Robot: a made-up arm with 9 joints. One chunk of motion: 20 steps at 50 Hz.
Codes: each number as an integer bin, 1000 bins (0 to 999) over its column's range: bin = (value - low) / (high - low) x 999, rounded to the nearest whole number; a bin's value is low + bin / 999 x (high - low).
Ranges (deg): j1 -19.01..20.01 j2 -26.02..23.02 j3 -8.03..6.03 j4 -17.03..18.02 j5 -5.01..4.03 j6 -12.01..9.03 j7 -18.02..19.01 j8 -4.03..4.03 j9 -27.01..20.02
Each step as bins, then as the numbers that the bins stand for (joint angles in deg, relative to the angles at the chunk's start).
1 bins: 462 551 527 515 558 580 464 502 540
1 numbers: -0.96 1.03 -0.61 1.04 0.04 0.21 -0.82 0.02 -1.59
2 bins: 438 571 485 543 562 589 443 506 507
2 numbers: -1.90 2.01 -1.20 2.02 0.08 0.39 -1.60 0.05 -3.14
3 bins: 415 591 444 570 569 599 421 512 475
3 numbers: -2.80 2.99 -1.78 2.97 0.14 0.61 -2.41 0.10 -4.65
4 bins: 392 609 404 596 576 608 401 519 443
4 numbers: -3.70 3.88 -2.34 3.88 0.20 0.80 -3.16 0.16 -6.15
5 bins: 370 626 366 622 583 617 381 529 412
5 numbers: -4.56 4.71 -2.88 4.79 0.27 0.98 -3.90 0.24 -7.61
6 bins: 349 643 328 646 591 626 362 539 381
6 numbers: -5.38 5.54 -3.41 5.63 0.34 1.17 -4.60 0.32 -9.07
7 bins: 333 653 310 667 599 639 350 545 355
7 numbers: -6.00 6.04 -3.67 6.37 0.41 1.45 -5.05 0.37 -10.30
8 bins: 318 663 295 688 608 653 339 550 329
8 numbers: -6.59 6.53 -3.88 7.11 0.49 1.74 -5.45 0.41 -11.52
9 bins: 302 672 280 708 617 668 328 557 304
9 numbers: -7.21 6.97 -4.09 7.81 0.57 2.06 -5.86 0.46 -12.70
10 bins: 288 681 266 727 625 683 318 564 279
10 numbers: -7.76 7.41 -4.29 8.48 0.65 2.37 -6.23 0.52 -13.88
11 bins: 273 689 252 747 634 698 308 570 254
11 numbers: -8.35 7.80 -4.48 9.18 0.73 2.69 -6.60 0.57 -15.05
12 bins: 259 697 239 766 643 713 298 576 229
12 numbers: -8.89 8.20 -4.67 9.85 0.81 3.01 -6.97 0.62 -16.23
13 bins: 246 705 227 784 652 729 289 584 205
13 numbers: -9.40 8.59 -4.84 10.48 0.89 3.34 -7.31 0.68 -17.36
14 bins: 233 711 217 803 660 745 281 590 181
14 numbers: -9.91 8.88 -4.98 11.14 0.96 3.68 -7.60 0.73 -18.49
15 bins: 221 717 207 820 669 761 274 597 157
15 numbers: -10.38 9.18 -5.12 11.74 1.04 4.02 -7.86 0.79 -19.62
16 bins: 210 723 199 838 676 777 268 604 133
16 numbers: -10.81 9.47 -5.23 12.37 1.11 4.35 -8.09 0.84 -20.75
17 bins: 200 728 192 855 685 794 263 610 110
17 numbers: -11.20 9.72 -5.33 12.97 1.19 4.71 -8.27 0.89 -21.83
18 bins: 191 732 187 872 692 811 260 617 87
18 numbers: -11.55 9.91 -5.40 13.56 1.25 5.07 -8.38 0.95 -22.91
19 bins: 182 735 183 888 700 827 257 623 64
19 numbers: -11.90 10.06 -5.45 14.13 1.32 5.41 -8.49 1.00 -24.00
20 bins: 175 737 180 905 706 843 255 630 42
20 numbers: -12.17 10.16 -5.50 14.72 1.38 5.74 -8.57 1.05 -25.03
